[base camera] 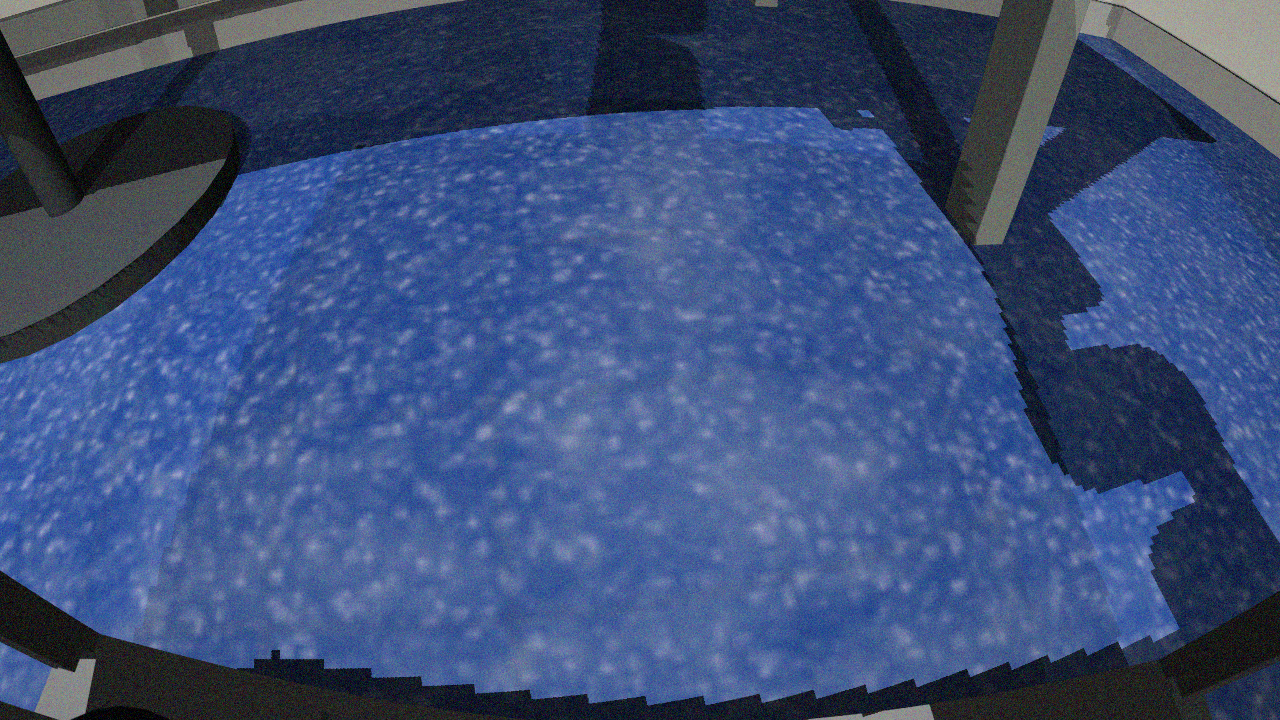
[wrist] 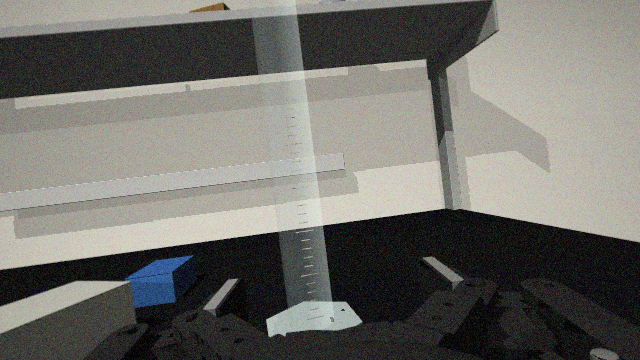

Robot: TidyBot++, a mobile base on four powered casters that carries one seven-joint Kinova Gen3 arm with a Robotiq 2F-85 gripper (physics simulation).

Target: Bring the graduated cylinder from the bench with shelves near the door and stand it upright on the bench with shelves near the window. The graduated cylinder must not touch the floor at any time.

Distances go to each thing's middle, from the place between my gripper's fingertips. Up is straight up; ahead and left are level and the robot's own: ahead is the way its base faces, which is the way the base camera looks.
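My hand is 8 cm below the graduated cylinder [wrist: 276, 37], and it is also 14 cm short of it and 4 cm to the right of it. As for the blue box [wrist: 163, 281], it is 7 cm below my hand, 27 cm ahead of it and 28 cm to the left of it.
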